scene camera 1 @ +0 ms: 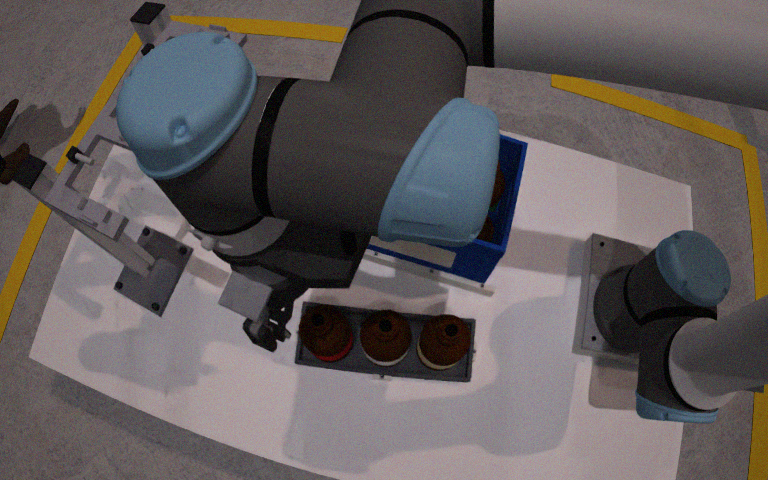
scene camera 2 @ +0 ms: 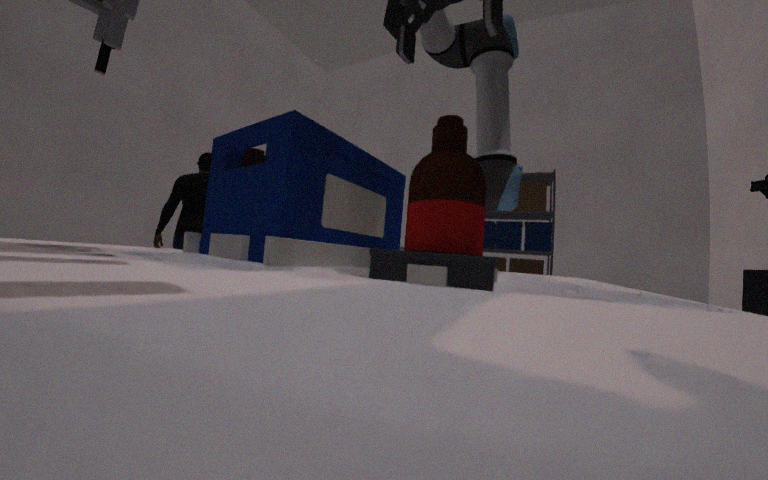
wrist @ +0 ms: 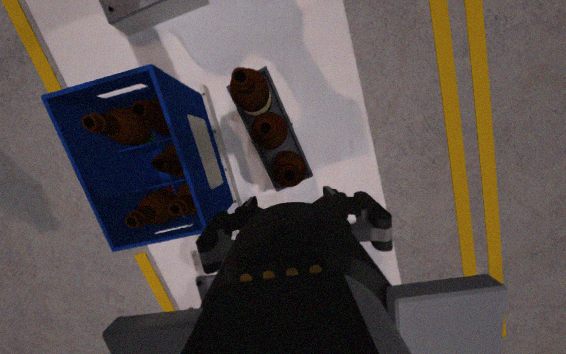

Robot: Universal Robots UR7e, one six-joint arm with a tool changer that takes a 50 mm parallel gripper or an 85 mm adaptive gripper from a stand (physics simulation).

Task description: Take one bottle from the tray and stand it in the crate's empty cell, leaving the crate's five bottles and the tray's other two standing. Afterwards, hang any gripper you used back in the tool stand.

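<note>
The grey tray (scene camera 1: 339, 369) (wrist: 300, 145) holds three standing brown bottles: red-labelled (scene camera 1: 325, 333) (scene camera 2: 445, 223) (wrist: 290, 169), white-labelled (scene camera 1: 385, 337) (wrist: 269, 130) in the middle, and cream-labelled (scene camera 1: 444, 341) (wrist: 250, 90). The blue crate (scene camera 1: 514, 192) (scene camera 2: 249, 209) (wrist: 177, 100) stands beside the tray, partly hidden by the arm in scene camera 1. In the wrist view several bottles stand in it, and its middle cell on the far side from the tray (wrist: 115, 170) is empty. My black adaptive gripper (scene camera 1: 270, 333) (scene camera 2: 450, 38) (wrist: 290, 197) is open, empty and high above the table, near the red-labelled bottle's end of the tray.
The tool stand's dark base plate (scene camera 1: 164, 283) is bolted at the left in scene camera 1, with its grey upper part (scene camera 1: 96, 215) leaning into view above. A second robot arm's base plate (scene camera 1: 589, 294) stands to the right. A person (scene camera 2: 189, 198) shows behind the crate.
</note>
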